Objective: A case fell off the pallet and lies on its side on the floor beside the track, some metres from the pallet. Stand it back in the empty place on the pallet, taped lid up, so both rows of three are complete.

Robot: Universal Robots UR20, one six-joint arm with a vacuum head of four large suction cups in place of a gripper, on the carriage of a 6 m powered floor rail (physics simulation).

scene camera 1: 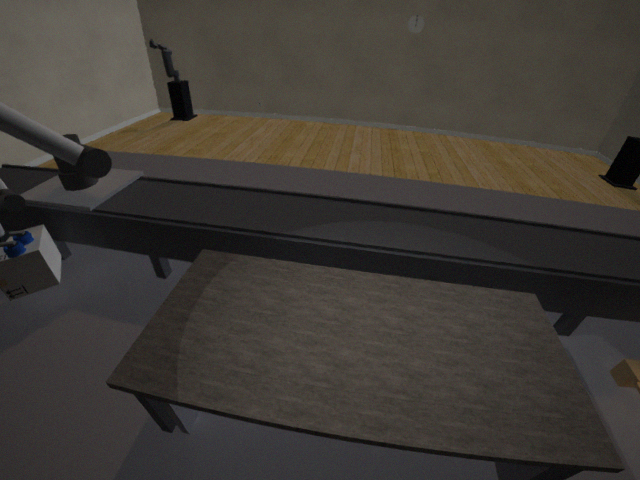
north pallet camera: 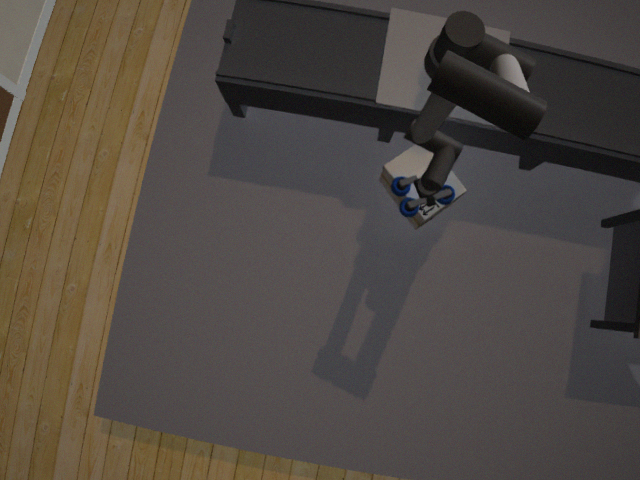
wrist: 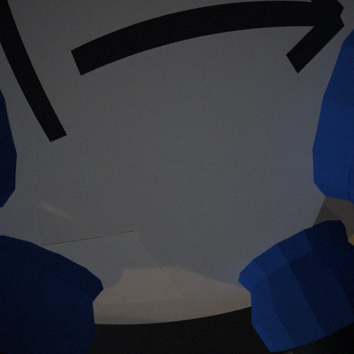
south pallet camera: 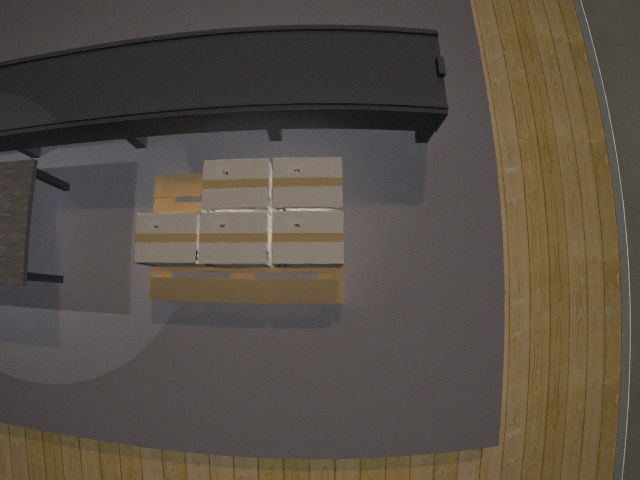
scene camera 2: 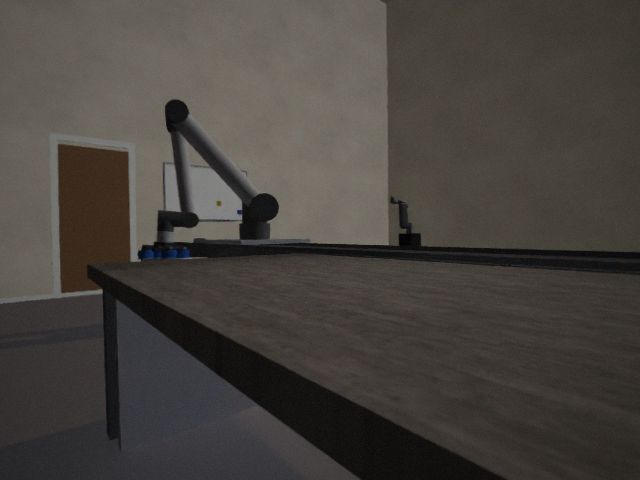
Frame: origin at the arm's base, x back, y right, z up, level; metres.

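Where they show: hand at its tool point: (scene camera 1: 4,252); arm's base at its link origin: (scene camera 1: 81,183) (scene camera 2: 255,239).
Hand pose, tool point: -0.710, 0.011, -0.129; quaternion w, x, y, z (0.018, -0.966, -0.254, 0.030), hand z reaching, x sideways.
Each offset is from my tool point to the top centre of the thing, as dx, dy, dz. "spot": to the spot under its first point. Level surfaces: height alone.
My suction head (scene camera 1: 18,243) (scene camera 2: 164,252) (north pallet camera: 424,196) is on the loose white case @(+0.077, -0.014, +0.021) (scene camera 1: 43,260) (north pallet camera: 405,162) (wrist: 175,150) and holds it above the floor beside the track, at the carriage. Black arrows show on the case's upper face, between the blue cups in the wrist view. In the north pallet view the case is turned at an angle to the track. The pallet (south pallet camera: 242,289) holds one row of three cases (south pallet camera: 168,253) and one of two cases (south pallet camera: 235,198), taped lids up. The open place is at the table-side end of the row nearer the track.
A brown table @(dz +0.088) (scene camera 1: 361,361) (scene camera 2: 361,320) (south pallet camera: 12,222) stands beside the track (scene camera 1: 361,222) (north pallet camera: 310,62) (south pallet camera: 232,72), between the held case and the pallet. Table legs @(spot: -0.521, -1.442, -0.312) (north pallet camera: 615,325) show at the right in the north pallet view. Two black pedestals (scene camera 1: 180,98) (scene camera 1: 625,162) stand beyond the track.
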